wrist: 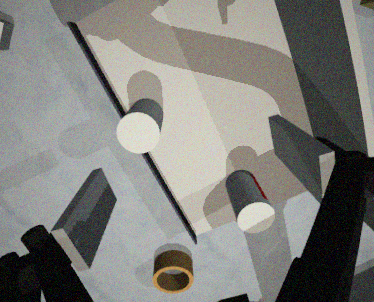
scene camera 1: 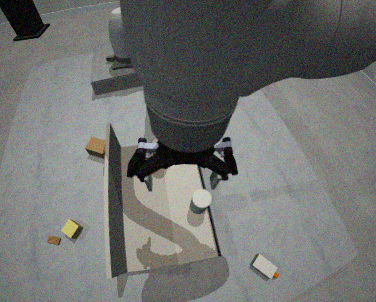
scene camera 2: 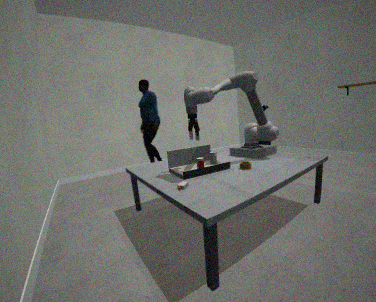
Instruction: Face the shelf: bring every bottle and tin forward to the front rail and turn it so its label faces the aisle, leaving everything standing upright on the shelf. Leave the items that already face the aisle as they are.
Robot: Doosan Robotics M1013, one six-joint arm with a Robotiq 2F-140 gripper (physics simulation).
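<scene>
The shelf is a cream tray with a dark back wall and a black front rail. A grey tin with a white top stands upright at the front rail; its red label faces the aisle in scene camera 2. A second grey tin stands upright farther back, near the shelf end; a red label edge shows on its back-wall side. The arm hides it in scene camera 1. My gripper is open and empty, high above the shelf.
An orange-brown ring lies beyond the shelf end. A wooden block, a yellow cube and a small brown piece lie behind the back wall. A white box lies on the aisle side. A person stands beyond the table.
</scene>
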